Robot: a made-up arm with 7 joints.
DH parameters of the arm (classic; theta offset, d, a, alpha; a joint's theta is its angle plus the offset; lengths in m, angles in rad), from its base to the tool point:
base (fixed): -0.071 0 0 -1.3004
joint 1: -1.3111 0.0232 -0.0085 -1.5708
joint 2: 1.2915 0 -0.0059 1.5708
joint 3: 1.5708 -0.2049 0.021 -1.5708
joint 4: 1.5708 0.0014 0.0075 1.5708
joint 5: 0 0.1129 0 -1.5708
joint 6: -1.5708 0 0.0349 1.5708
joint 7: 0 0 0 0
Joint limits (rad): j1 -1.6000..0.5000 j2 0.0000..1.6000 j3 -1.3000..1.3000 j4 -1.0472..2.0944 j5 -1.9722..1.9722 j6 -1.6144..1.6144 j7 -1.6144..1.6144
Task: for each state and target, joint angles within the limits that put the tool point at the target. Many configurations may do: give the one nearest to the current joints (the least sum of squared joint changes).
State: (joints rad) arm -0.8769 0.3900 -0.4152 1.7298 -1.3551 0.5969 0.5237
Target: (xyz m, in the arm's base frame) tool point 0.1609 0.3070 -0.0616
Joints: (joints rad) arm -1.3165 1.1848 -0.5888 2.0526 -1.2992 0.6837 0.5237
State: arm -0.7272 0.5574 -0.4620 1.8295 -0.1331 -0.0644 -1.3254
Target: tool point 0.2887 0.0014 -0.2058
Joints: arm -1.2422 0.0777 -0.4571 1.7734 -0.1298 -0.1146 -1.3254
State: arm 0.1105 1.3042 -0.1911 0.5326 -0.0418 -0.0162 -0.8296
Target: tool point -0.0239 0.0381 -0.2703
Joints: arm 0.3216 0.4795 -0.7315 0.0496 -0.0270 -0.1287 -0.8296
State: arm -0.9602 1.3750 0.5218 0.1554 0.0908 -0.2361 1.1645
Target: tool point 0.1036 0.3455 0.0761
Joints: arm -0.7361 1.4422 0.9404 0.9249 0.0882 -0.0214 1.1645
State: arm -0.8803 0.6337 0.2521 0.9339 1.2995 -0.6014 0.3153
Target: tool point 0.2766 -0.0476 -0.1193
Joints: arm -0.9664 0.0622 -0.0646 0.4660 1.2360 -0.7794 0.3153
